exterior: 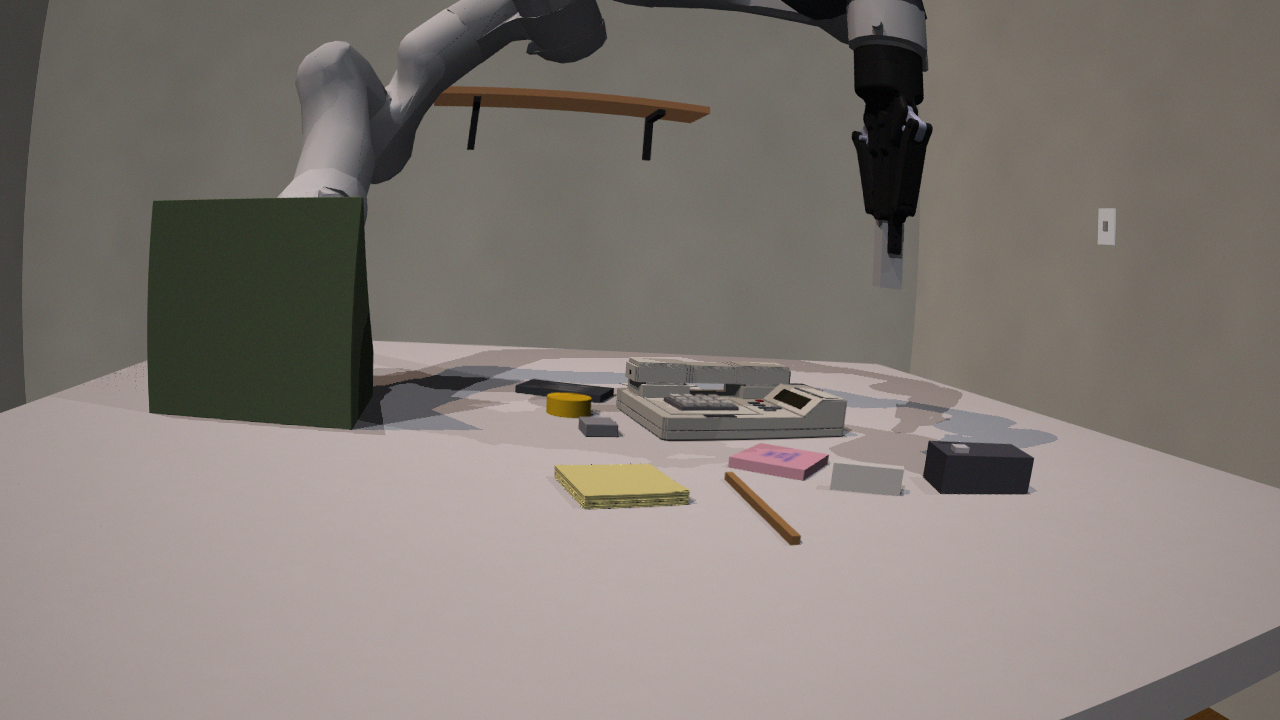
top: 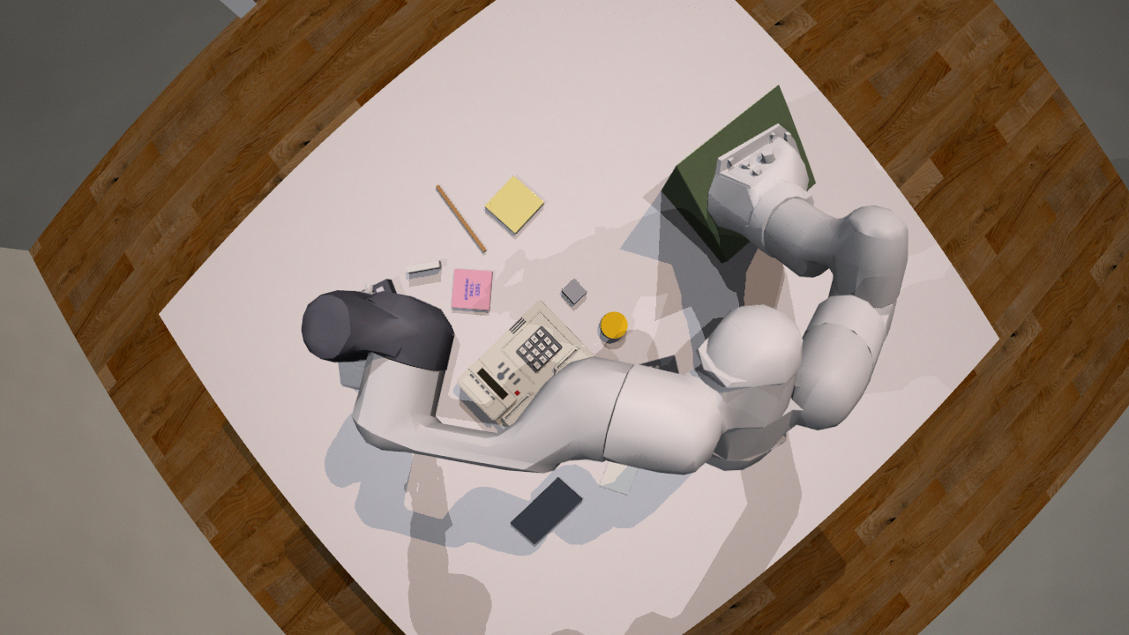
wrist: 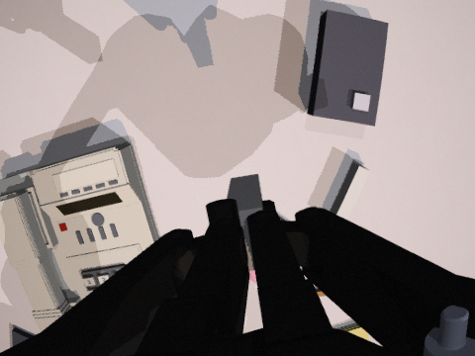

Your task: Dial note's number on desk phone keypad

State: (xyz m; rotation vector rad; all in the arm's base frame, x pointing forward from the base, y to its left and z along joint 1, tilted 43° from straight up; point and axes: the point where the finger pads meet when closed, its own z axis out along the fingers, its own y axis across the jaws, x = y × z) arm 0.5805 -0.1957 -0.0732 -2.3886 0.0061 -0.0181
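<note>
My gripper is now 25 cm to the right of the handset, 16 cm above it and 9 cm past it. Also, from my hand: pink note: 20 cm below, 10 cm behind; black box: 19 cm below, 11 cm to the right, 7 cm ahead; white block: 19 cm below, 9 cm to the right, 6 cm behind.
</note>
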